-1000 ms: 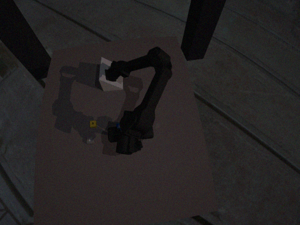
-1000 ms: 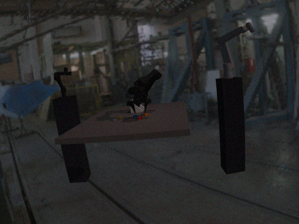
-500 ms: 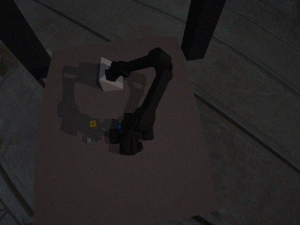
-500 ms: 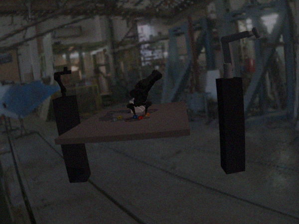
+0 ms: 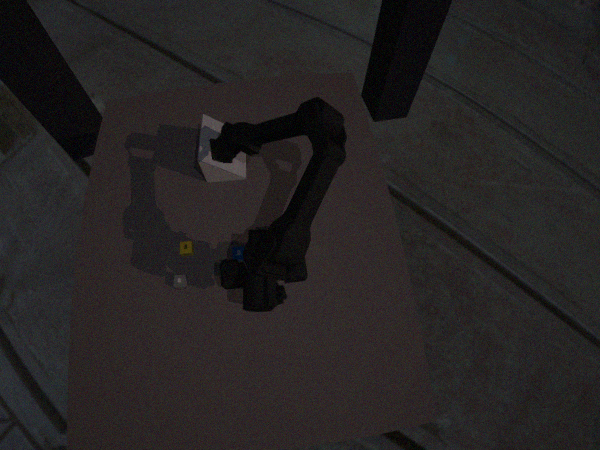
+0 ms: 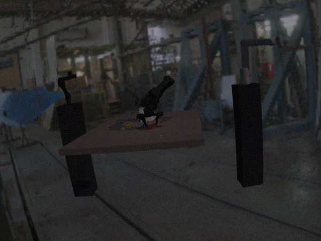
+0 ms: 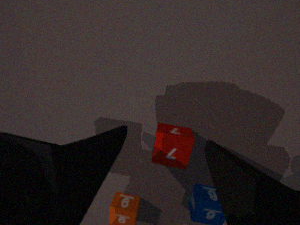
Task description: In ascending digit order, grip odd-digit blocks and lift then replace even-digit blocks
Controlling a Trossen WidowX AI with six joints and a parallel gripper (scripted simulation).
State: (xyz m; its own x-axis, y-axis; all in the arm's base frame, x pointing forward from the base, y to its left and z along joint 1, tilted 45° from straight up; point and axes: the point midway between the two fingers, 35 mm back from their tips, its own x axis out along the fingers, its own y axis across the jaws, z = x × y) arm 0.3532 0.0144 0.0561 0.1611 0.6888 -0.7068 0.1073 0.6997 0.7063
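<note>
Now: gripper tip 4 cm past the grey block and 21 cm to the left of it. From my gripper tip the other things lie so: orange block (11 cm behind, 4 cm to the left); then red block (1 cm behind, 1 cm to the right); then blue block (8 cm behind, 5 cm to the right).
</note>
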